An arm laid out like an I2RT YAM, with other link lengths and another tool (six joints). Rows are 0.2 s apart.
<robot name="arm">
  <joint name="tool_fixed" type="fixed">
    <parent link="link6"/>
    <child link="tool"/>
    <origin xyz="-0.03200 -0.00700 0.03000" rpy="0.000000 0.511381 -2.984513"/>
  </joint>
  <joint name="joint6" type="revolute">
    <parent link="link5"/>
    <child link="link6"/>
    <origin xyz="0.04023 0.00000 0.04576" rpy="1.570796 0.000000 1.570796"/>
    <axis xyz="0 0 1"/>
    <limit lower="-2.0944" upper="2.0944"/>
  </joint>
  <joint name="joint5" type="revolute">
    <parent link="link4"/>
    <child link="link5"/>
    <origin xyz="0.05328 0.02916 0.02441" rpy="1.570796 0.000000 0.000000"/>
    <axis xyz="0 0 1"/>
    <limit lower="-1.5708" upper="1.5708"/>
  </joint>
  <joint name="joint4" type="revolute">
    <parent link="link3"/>
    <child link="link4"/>
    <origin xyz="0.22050 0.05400 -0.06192"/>
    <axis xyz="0 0 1"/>
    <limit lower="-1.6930" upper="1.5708"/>
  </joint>
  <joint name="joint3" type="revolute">
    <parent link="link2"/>
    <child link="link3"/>
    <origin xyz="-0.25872 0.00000 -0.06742" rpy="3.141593 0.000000 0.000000"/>
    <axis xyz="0 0 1"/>
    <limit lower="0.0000" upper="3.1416"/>
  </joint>
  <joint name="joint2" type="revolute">
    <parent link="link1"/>
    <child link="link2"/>
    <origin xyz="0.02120 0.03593 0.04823" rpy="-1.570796 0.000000 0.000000"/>
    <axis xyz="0 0 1"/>
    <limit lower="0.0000" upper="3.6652"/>
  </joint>
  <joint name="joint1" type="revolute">
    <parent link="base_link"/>
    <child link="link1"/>
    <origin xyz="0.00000 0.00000 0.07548"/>
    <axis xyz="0 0 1"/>
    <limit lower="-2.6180" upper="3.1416"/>
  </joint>
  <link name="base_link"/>
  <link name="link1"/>
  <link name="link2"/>
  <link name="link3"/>
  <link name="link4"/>
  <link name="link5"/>
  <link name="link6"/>
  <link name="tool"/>
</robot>
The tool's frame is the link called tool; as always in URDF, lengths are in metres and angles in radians.
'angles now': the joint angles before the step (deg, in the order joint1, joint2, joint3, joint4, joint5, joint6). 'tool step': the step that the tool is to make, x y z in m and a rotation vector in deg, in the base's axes. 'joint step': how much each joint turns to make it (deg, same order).
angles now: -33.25 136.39 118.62 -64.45 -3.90 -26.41
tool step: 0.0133 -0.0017 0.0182 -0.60 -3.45 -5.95
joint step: 0.63 0.12 4.64 -0.82 -0.25 6.74
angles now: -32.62 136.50 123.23 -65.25 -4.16 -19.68
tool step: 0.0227 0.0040 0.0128 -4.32 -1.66 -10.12
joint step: 2.81 1.41 6.07 -0.72 5.79 11.91
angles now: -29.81 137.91 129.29 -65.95 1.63 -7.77
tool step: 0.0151 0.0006 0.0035 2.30 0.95 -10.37
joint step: 1.33 5.43 11.12 -8.13 1.38 11.73
